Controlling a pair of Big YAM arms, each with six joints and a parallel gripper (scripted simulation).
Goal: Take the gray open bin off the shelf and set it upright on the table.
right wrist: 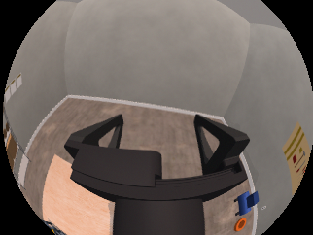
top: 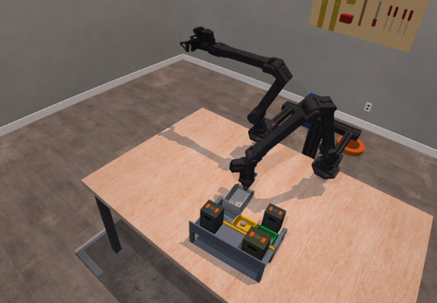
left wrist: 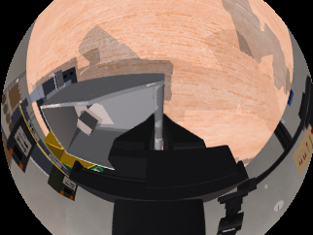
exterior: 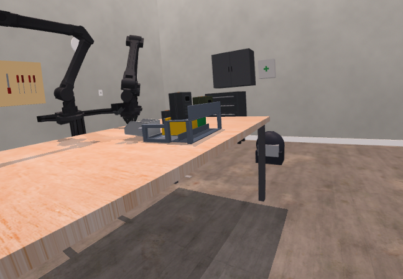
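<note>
My left hand is 80 mm short of the gray open bin and 10 mm to the right of it. From my left hand the other things lie so: yellow bin (230 mm ahead, 150 mm to the left, 10 mm below); gray shelf (250 mm ahead, 150 mm to the left, 10 mm above); green bin (260 mm to the left, 210 mm ahead, 10 mm below).
</note>
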